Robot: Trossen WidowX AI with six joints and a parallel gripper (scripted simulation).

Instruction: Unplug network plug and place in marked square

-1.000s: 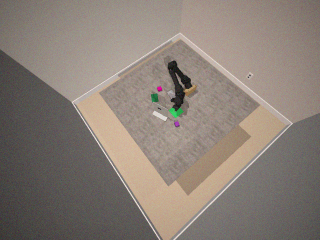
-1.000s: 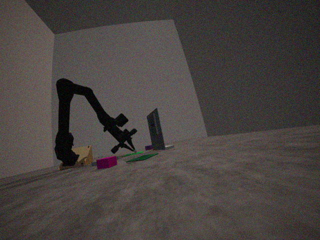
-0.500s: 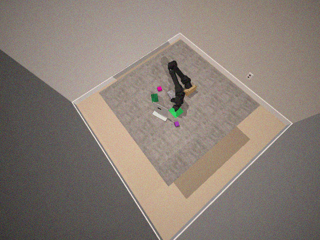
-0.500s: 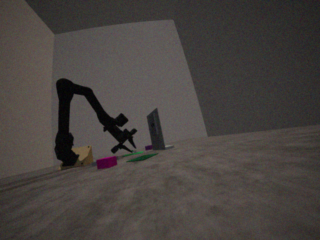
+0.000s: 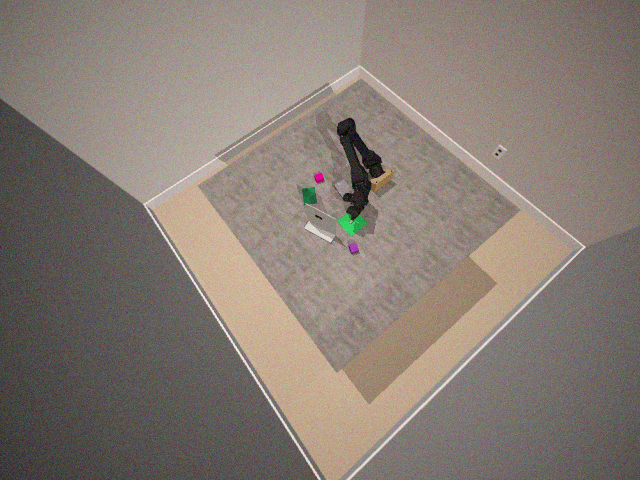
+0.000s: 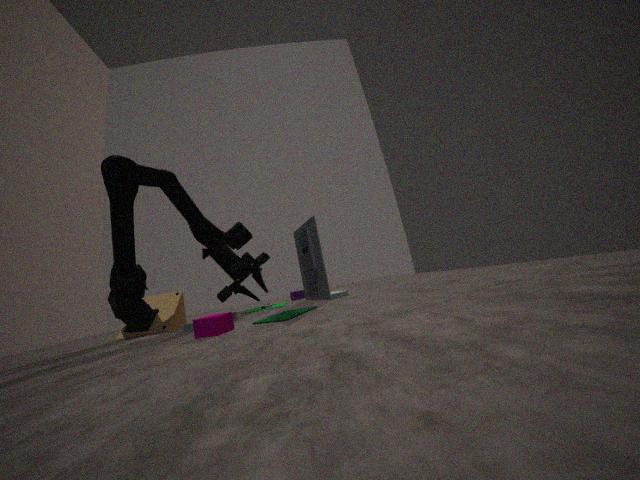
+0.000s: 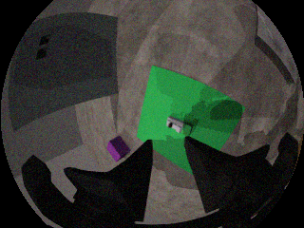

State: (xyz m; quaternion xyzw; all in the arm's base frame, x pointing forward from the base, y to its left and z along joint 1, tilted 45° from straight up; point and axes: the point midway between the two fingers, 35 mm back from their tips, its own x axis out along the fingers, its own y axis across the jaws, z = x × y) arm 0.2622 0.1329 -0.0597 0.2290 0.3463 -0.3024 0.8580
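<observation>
Now: gripper tip 1 cm short of the green network plug and 3 cm above it. From my gripper tip the other things lie so: bright green marked square (3 cm below); then upright grey panel (17 cm ahead, 6 cm to the right, 6 cm above).
</observation>
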